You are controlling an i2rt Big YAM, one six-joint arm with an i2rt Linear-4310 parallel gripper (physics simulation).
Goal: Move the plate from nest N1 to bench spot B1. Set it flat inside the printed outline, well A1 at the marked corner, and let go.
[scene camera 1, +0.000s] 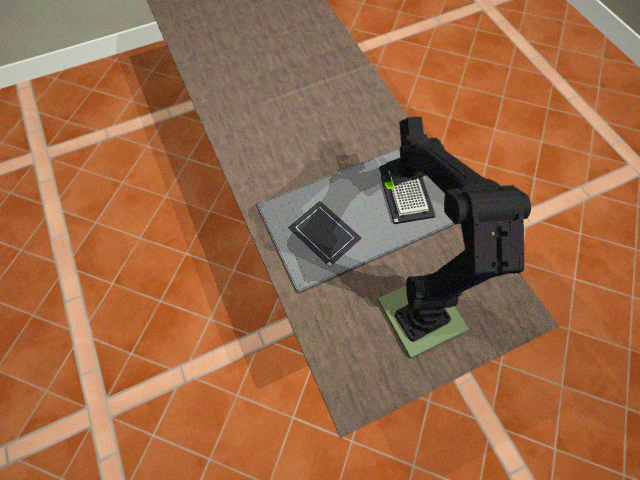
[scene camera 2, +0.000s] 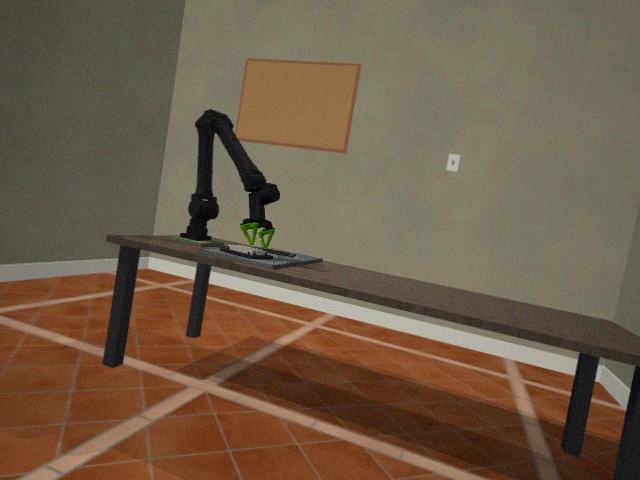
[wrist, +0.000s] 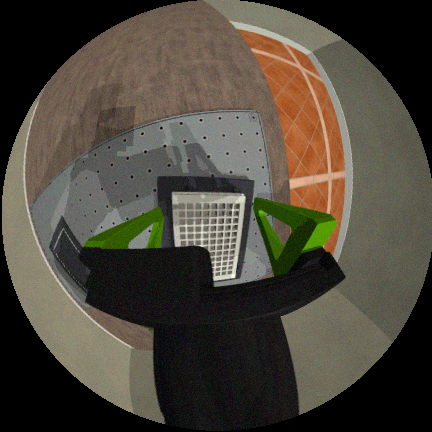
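Pixels of known places: gripper, between the fingertips: [scene camera 1: 403,175] [scene camera 2: 259,246] [wrist: 207,206]; arm's base, origin of its link: [scene camera 1: 422,317] [scene camera 2: 195,238].
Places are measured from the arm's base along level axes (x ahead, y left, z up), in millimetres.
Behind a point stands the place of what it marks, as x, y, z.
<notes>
The white plate [scene camera 1: 410,197] {311, -156, 21} [scene camera 2: 249,250] {364, -214, 22} [wrist: 207,216] {363, -169, 21} with a grid of wells sits in the dark nest N1 [scene camera 1: 397,213] [wrist: 165,189] on the grey board. The bench spot B1 [scene camera 1: 324,232] {334, 110, -3} [wrist: 67,247] {378, 101, -2} is a dark rectangle with a thin white outline, turned at an angle, with a small pale mark at its corner nearest the arm's base. My gripper [scene camera 2: 259,245] {378, -170, 37} [wrist: 207,206] {378, -170, 37} is open, its green fingers above the plate, one on each side in the wrist view. In scene camera 1 the arm hides one finger. The plate's near end is partly hidden in the wrist view.
The grey perforated board [scene camera 1: 281,258] [scene camera 2: 302,260] {479, 53, -7} [wrist: 235,132] {456, -234, -4} lies on the wooden table [scene camera 1: 268,67] {1009, -16, -17} [scene camera 2: 465,304] {1120, -139, -17}. The black arm stands on a green base pad [scene camera 1: 449,338] {-77, -32, 1} near the table's end. The table's edge runs close to the nest side of the board.
</notes>
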